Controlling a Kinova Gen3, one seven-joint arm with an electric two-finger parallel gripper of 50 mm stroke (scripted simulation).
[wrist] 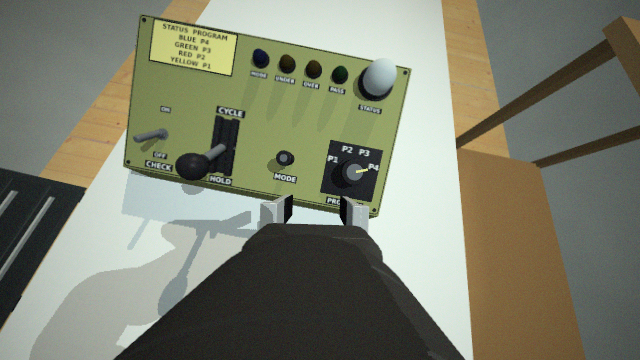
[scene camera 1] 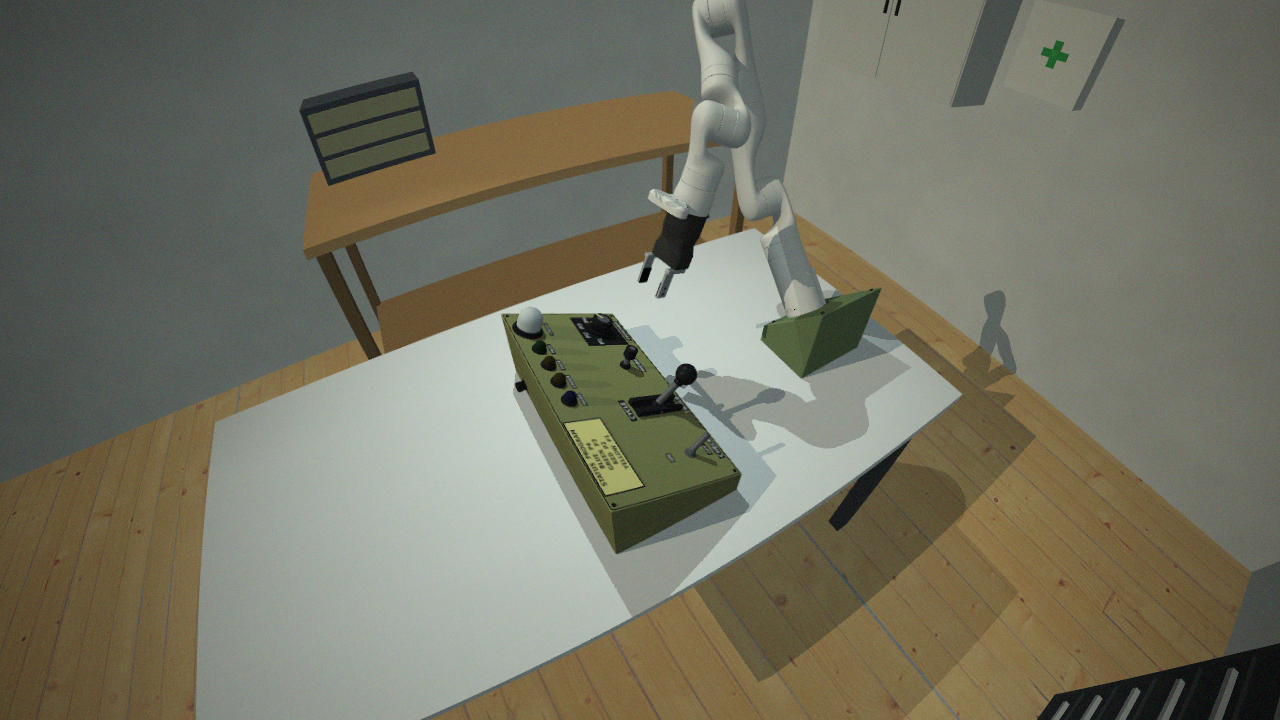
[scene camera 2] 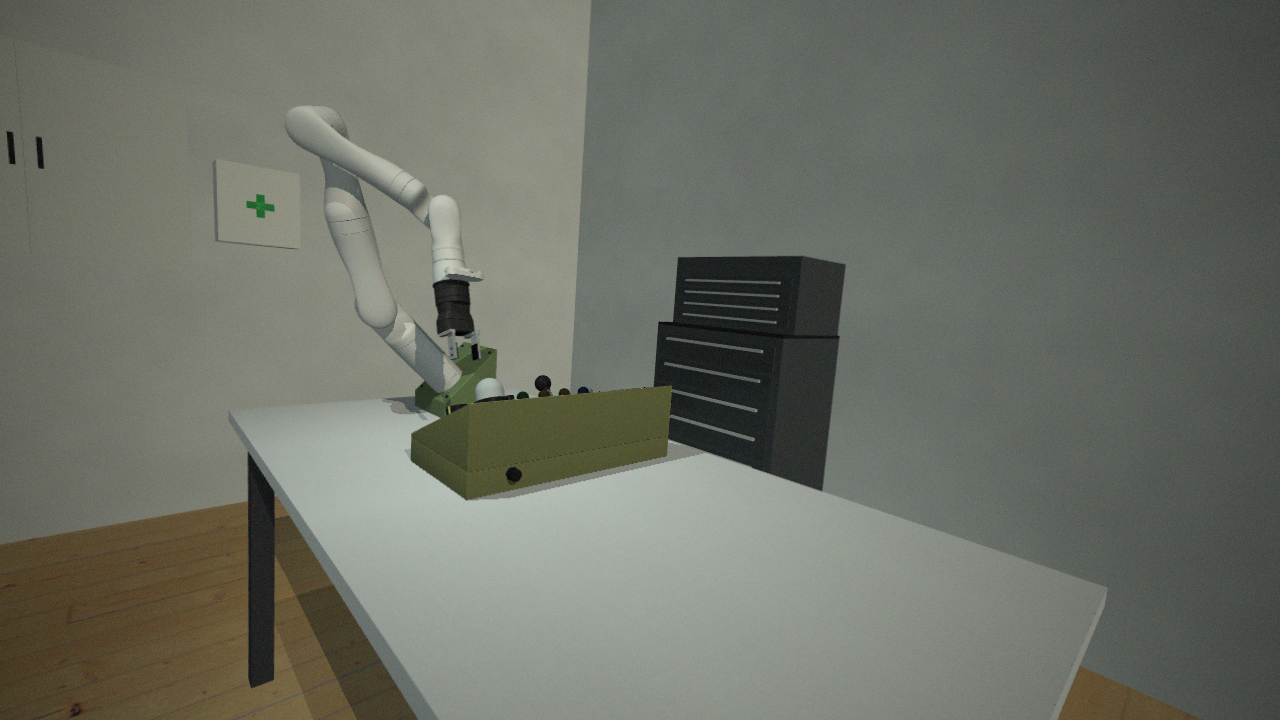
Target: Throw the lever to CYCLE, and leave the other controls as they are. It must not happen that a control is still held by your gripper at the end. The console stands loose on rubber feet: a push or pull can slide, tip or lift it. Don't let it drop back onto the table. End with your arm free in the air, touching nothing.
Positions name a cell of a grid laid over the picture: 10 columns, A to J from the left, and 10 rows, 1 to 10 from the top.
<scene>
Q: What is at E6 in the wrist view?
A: My gripper.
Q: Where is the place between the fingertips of my gripper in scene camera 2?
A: D5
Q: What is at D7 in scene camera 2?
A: An olive console.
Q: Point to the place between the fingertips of my gripper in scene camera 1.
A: At F5
</scene>
